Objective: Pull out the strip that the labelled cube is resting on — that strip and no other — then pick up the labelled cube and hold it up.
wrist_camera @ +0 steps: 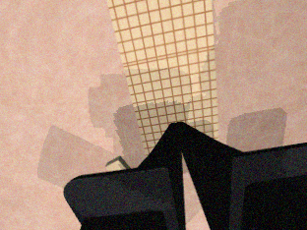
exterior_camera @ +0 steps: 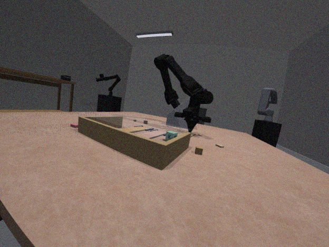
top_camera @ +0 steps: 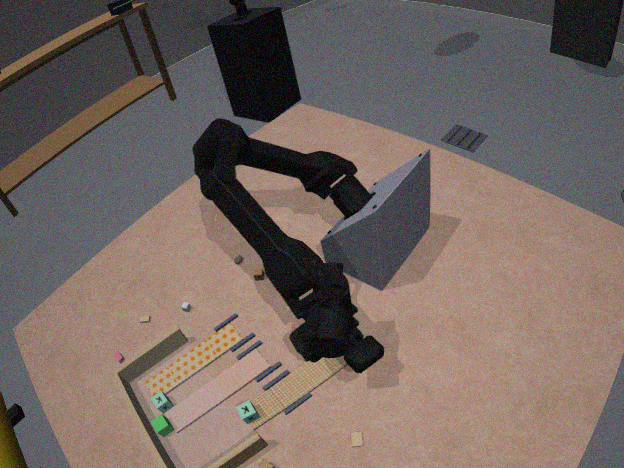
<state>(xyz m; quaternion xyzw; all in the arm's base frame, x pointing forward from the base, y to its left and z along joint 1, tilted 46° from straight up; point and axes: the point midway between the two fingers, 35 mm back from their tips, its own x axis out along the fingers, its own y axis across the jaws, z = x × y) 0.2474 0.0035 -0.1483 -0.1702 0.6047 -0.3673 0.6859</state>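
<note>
Now: gripper tip 100 mm short of the grid strip and 30 mm to the left of it. From my gripper tip the other things lie so: pink piece (420 mm to the right, 310 mm ahead).
</note>
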